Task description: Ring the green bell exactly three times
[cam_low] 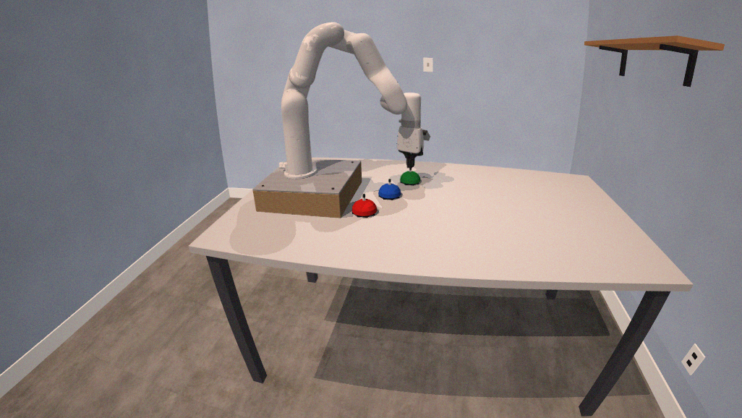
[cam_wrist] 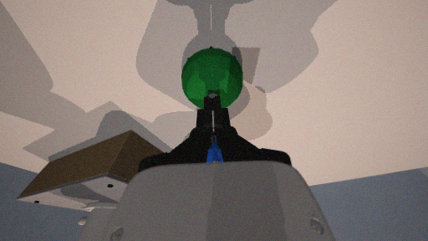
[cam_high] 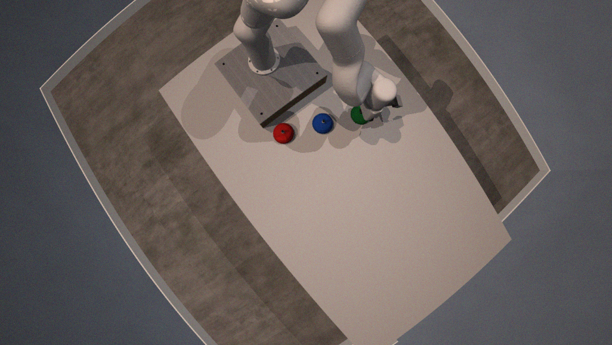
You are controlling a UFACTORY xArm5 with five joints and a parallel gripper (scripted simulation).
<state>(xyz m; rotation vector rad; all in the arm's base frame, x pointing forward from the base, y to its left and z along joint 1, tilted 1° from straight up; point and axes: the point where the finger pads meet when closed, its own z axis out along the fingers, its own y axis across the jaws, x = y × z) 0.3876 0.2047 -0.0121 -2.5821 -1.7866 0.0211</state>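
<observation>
My gripper is now 4 cm above the green bell. Also, from my hand: blue bell: 6 cm behind, 15 cm to the right, 4 cm below; then red bell: 11 cm behind, 31 cm to the right, 4 cm below.
</observation>
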